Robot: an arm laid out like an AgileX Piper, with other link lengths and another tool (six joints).
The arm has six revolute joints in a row. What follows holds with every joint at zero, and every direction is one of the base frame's.
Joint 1 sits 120.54 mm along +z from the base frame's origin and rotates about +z.
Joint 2 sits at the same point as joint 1 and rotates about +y.
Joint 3 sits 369.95 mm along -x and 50.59 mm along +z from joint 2 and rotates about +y.
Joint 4 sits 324.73 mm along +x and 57.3 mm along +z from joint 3 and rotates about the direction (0.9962, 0, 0.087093).
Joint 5 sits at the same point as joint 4 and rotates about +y.
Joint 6 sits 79.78 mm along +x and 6.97 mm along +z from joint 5 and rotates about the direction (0.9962, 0, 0.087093).
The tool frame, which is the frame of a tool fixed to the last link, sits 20.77 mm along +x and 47 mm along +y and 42.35 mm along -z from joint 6; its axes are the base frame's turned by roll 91.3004, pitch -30.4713 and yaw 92.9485 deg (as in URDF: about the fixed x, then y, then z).
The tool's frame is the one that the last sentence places.
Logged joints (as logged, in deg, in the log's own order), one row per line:
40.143, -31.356, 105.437, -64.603, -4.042, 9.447
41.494, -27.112, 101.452, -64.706, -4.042, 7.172
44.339, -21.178, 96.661, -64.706, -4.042, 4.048
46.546, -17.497, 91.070, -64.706, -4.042, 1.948
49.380, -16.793, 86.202, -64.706, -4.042, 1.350
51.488, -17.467, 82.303, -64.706, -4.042, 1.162
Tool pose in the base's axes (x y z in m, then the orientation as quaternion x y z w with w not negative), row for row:
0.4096, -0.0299, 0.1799, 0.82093, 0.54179, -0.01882, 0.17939
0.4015, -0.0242, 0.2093, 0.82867, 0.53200, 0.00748, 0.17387
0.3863, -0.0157, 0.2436, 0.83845, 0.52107, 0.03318, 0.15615
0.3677, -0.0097, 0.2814, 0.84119, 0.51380, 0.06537, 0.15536
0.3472, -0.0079, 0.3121, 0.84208, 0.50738, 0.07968, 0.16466
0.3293, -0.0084, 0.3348, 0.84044, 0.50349, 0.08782, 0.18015
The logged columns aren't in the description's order. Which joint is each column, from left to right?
Columns, left to right: joint 5, joint 4, joint 2, joint 3, joint 1, joint 6.
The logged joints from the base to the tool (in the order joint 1, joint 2, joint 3, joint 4, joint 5, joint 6), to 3 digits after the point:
-4.042, 105.437, -64.603, -31.356, 40.143, 9.447
-4.042, 101.452, -64.706, -27.112, 41.494, 7.172
-4.042, 96.661, -64.706, -21.178, 44.339, 4.048
-4.042, 91.070, -64.706, -17.497, 46.546, 1.948
-4.042, 86.202, -64.706, -16.793, 49.380, 1.350
-4.042, 82.303, -64.706, -17.467, 51.488, 1.162

